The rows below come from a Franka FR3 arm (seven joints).
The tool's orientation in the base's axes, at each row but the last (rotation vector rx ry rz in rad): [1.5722, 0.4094, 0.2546]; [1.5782, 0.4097, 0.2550]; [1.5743, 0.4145, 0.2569]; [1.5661, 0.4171, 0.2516]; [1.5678, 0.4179, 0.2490]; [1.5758, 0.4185, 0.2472]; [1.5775, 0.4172, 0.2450]
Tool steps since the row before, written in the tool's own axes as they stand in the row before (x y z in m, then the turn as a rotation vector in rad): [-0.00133, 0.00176, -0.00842, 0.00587, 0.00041, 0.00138]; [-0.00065, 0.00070, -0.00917, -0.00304, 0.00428, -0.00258]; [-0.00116, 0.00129, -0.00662, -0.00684, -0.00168, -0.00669]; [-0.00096, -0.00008, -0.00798, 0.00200, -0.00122, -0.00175]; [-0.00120, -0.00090, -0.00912, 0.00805, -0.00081, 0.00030]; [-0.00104, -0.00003, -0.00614, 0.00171, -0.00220, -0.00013]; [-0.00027, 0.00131, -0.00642, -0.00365, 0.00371, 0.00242]
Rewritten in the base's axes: [-0.00446, 0.00712, 0.00227, 0.00593, 0.00114, -0.00018]; [-0.00425, 0.00809, 0.00125, -0.00337, 0.00105, 0.00466]; [-0.00364, 0.00553, 0.00173, -0.00912, 0.00327, -0.00071]; [-0.00415, 0.00687, 0.00037, 0.00096, 0.00242, -0.00133]; [-0.00492, 0.00782, -0.00036, 0.00733, 0.00304, -0.00161]; [-0.00345, 0.00517, 0.00040, 0.00125, 0.00084, -0.00235]; [-0.00270, 0.00573, 0.00168, -0.00191, -0.00374, 0.00391]
